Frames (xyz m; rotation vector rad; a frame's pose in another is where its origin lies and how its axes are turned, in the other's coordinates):
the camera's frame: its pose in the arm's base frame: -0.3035 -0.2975 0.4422 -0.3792 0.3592 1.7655
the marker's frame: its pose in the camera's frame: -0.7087 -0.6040 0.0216 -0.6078 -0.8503 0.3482
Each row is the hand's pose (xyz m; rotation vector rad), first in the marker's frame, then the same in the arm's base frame.
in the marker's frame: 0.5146 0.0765 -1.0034 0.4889 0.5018 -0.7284
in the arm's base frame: 0.2500 0.0852 0.0392 0.0252 0.0851 1.5204
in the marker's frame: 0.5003 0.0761 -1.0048 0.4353 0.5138 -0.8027
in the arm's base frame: 0.2602 0.0763 0.0342 0.0149 0.0466 1.4394
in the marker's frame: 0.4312 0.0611 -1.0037 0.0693 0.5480 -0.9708
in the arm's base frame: 0.3170 0.0356 0.0233 -0.1138 -0.2482 1.1913
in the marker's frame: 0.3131 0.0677 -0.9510 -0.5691 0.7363 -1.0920
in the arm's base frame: 0.3803 -0.0772 0.0296 -0.4827 -0.6511 0.7884
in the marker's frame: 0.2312 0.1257 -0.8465 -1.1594 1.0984 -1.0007
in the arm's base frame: 0.3718 -0.2182 0.0619 -1.0117 -0.8899 0.4128
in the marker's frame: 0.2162 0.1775 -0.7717 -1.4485 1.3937 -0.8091
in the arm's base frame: 0.3291 -0.2941 0.0920 -1.4009 -0.9403 0.2275
